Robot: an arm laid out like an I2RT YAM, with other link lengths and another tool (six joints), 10 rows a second.
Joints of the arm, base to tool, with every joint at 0 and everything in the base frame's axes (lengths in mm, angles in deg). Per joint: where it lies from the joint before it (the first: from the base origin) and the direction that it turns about. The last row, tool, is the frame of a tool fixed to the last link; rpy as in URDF.
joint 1: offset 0 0 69.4 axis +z
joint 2: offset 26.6 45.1 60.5 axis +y
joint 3: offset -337.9 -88.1 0 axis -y
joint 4: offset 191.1 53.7 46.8 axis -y
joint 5: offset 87.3 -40 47.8 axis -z
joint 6: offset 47.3 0 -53.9 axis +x
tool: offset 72 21 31 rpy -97.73 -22.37 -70.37
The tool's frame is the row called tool.
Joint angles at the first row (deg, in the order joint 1, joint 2, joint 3, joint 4, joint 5, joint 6):
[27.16 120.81 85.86 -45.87 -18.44 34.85]
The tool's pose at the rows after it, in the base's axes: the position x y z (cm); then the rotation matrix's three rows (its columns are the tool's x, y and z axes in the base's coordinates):
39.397 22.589 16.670; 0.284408 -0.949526 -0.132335; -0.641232 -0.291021 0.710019; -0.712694 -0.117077 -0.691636
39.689 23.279 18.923; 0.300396 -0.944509 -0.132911; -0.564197 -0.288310 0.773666; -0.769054 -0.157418 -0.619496
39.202 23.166 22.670; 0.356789 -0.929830 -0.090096; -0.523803 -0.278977 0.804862; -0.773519 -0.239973 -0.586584
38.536 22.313 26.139; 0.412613 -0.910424 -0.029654; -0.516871 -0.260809 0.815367; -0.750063 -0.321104 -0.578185
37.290 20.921 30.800; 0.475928 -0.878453 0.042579; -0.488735 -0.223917 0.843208; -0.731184 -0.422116 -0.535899
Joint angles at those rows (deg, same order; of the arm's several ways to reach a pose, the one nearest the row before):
[26.92 120.75 86.30 -43.86 -26.17 34.54]
[26.39 119.44 88.01 -43.72 -31.09 34.48]
[26.37 114.78 88.31 -43.55 -31.90 34.68]
[26.09 109.84 88.31 -43.77 -30.52 34.72]
[25.17 103.28 88.29 -43.77 -30.52 35.05]

